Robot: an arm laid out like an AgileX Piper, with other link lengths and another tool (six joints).
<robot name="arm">
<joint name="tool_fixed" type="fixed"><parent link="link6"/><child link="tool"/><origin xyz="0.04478 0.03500 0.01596" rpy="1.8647 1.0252 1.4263"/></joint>
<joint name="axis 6" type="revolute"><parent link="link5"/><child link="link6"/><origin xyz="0.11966 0.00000 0.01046"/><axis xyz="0.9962 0 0.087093"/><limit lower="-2.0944" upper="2.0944"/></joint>
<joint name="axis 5" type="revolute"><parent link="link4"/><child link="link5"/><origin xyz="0.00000 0.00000 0.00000"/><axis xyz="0 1 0"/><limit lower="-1.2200" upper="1.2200"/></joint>
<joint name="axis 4" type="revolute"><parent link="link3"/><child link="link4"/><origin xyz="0.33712 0.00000 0.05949"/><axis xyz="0.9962 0 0.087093"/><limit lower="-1.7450" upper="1.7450"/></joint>
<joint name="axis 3" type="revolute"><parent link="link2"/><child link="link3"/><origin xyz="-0.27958 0.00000 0.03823"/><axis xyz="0 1 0"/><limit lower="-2.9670" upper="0.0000"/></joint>
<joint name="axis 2" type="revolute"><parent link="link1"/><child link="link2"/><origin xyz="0.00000 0.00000 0.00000"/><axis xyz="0 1 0"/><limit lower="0.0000" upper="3.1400"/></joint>
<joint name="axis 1" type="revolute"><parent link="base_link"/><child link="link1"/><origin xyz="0.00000 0.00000 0.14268"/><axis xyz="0 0 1"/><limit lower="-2.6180" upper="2.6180"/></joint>
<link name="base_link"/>
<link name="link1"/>
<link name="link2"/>
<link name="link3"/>
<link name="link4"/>
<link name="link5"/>
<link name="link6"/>
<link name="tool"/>
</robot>
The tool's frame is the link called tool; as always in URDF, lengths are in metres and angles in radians.
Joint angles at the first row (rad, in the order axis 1, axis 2, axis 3, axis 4, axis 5, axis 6):
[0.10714 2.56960 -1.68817 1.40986 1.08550 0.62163]
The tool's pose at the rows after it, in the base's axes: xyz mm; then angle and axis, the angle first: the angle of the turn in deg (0 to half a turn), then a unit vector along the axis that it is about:
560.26 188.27 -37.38 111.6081 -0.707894 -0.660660 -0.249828
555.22 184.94 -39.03 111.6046 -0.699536 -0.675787 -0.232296
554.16 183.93 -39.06 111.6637 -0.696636 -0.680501 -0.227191
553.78 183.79 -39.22 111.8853 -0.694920 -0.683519 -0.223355
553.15 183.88 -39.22 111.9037 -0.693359 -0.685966 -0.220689
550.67 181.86 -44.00 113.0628 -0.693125 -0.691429 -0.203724
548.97 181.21 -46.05 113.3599 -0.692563 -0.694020 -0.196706
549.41 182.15 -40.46 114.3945 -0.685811 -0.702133 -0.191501
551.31 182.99 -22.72 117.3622 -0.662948 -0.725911 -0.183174
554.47 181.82 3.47 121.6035 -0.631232 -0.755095 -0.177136
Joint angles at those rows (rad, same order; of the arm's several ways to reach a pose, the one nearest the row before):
[0.08461 2.56959 -1.68817 1.32836 1.14812 0.61981]
[0.07687 2.56960 -1.68921 1.28783 1.17097 0.61560]
[0.07459 2.56961 -1.69131 1.27513 1.17780 0.61486]
[0.07459 2.56961 -1.69348 1.26597 1.17880 0.61485]
[0.07459 2.56961 -1.69456 1.26018 1.18181 0.61472]
[0.07460 2.56960 -1.69328 1.22515 1.17123 0.61669]
[0.07460 2.56960 -1.69131 1.21175 1.16963 0.61670]
[0.07751 2.55614 -1.69132 1.19288 1.16751 0.61494]
[0.08091 2.51753 -1.69129 1.14747 1.16750 0.59676]
[0.08091 2.46316 -1.69134 1.09259 1.16964 0.56489]

